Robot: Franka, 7 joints.
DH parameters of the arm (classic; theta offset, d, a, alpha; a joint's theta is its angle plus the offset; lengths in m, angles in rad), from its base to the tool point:
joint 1: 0 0.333 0 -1.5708
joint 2: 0 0 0 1.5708
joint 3: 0 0.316 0.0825 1.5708
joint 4: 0 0 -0.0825 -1.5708
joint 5: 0 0.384 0 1.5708
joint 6: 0 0 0.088 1.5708
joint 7: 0 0.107 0 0
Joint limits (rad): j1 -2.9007..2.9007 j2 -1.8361..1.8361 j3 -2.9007..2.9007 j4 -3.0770..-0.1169 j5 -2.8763..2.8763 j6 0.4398..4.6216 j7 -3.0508..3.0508
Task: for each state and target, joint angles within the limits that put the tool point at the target. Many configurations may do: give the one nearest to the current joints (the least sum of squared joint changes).
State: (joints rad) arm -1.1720 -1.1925 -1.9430 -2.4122 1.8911 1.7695 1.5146
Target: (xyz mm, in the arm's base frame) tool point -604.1 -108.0 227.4
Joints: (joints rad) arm -0.9728 -1.2812 -1.9957 -2.0049 1.9757 1.8390 1.5146
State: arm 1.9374 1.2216 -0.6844 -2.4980 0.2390 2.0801 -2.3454
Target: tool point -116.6 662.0 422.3
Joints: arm 2.2562 0.3902 -0.5854 -1.6985 0.2533 2.2563 -2.3454
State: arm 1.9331 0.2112 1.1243 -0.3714 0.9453 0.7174 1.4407
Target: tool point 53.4 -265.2 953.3
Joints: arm 2.2622 -0.2360 1.3002 -0.1169 1.0996 0.5786 1.4407
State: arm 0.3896 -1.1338 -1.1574 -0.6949 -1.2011 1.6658 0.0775
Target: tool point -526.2 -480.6 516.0
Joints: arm 0.1116 -1.2859 -1.2569 -0.8919 -1.1024 1.2246 0.0775
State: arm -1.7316 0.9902 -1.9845 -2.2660 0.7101 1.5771 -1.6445
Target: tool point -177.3 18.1 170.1
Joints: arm -1.5743 0.7885 -1.4622 -2.9047 0.7792 1.4248 -1.6445
